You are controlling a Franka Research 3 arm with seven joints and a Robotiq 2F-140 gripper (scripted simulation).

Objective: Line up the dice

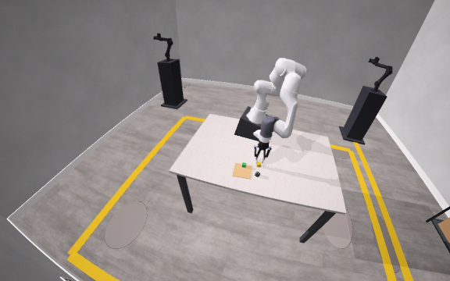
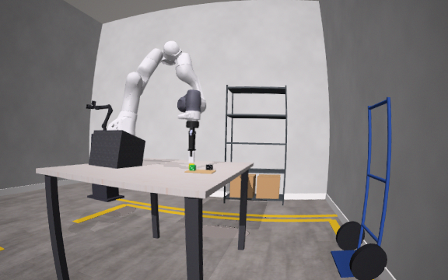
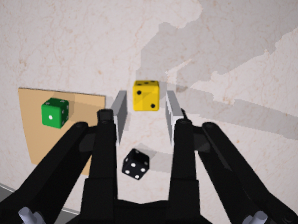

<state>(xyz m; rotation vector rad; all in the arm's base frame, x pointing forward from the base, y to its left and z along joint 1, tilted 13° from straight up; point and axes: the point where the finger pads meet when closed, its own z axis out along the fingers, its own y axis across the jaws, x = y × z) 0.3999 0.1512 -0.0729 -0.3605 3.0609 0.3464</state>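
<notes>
Now: the yellow die 6 cm below my hand. The rest, counted from my hand: black die (10 cm ahead, 6 cm below, 1 cm to the left); green die (11 cm to the right, 5 cm below, 5 cm ahead); tan mat (11 cm to the right, 10 cm ahead, 7 cm below).
</notes>
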